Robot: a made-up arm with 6 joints. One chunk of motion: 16 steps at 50 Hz.
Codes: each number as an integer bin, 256 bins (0 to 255) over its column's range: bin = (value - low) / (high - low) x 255, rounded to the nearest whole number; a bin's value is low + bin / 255 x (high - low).
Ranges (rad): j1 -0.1..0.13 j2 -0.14..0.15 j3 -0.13..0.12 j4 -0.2..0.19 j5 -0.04..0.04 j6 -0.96..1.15
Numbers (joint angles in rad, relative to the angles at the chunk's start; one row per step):
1: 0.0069 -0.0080 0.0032 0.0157 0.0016 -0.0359
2: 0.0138 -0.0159 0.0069 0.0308 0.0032 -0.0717
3: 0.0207 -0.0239 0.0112 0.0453 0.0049 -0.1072
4: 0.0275 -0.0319 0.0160 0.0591 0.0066 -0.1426
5: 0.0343 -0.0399 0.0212 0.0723 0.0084 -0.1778
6: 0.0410 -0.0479 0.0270 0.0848 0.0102 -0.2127
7: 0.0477 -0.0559 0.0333 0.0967 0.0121 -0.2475
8: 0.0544 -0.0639 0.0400 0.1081 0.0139 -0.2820
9: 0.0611 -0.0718 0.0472 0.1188 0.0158 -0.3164
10: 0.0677 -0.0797 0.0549 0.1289 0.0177 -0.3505
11: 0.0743 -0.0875 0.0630 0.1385 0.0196 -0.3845
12: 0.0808 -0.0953 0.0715 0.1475 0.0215 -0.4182
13: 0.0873 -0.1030 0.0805 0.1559 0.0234 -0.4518
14: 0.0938 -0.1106 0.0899 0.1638 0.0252 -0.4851
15: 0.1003 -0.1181 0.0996 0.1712 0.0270 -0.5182
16: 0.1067 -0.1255 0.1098 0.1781 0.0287 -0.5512
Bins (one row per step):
1: 119 116 136 141 133 112
2: 126 109 140 151 138 107
3: 134 102 144 160 143 103
4: 141 95 149 169 149 99
5: 149 88 154 178 154 95
6: 156 81 160 186 160 90
7: 164 74 167 194 166 86
8: 171 67 173 201 172 82
9: 179 60 181 208 178 78
10: 186 53 189 215 184 74
11: 193 46 197 221 190 70
12: 200 39 206 227 196 65
13: 208 33 215 233 202 61
14: 215 26 224 238 208 57
15: 222 19 234 243 214 53
16: 229 13 245 247 219 49

